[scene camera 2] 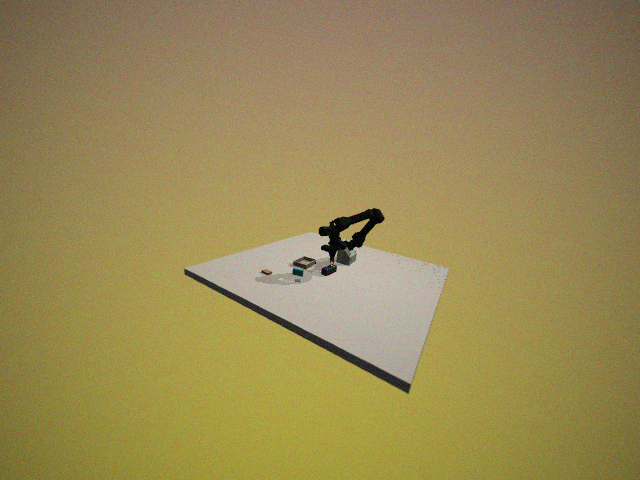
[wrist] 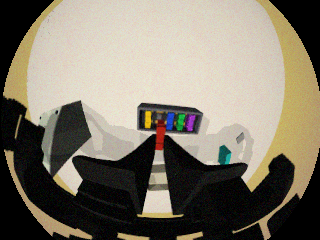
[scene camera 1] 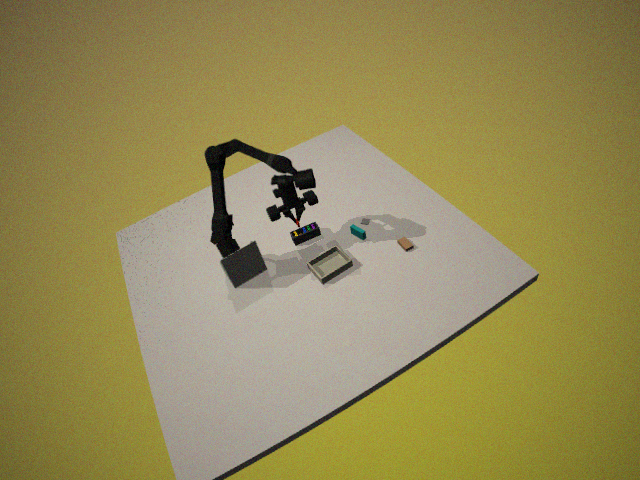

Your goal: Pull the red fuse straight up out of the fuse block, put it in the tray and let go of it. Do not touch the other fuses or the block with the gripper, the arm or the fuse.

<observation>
My gripper carries a red fuse. Also in view: a tray.
My gripper also shows in the wrist view.
</observation>
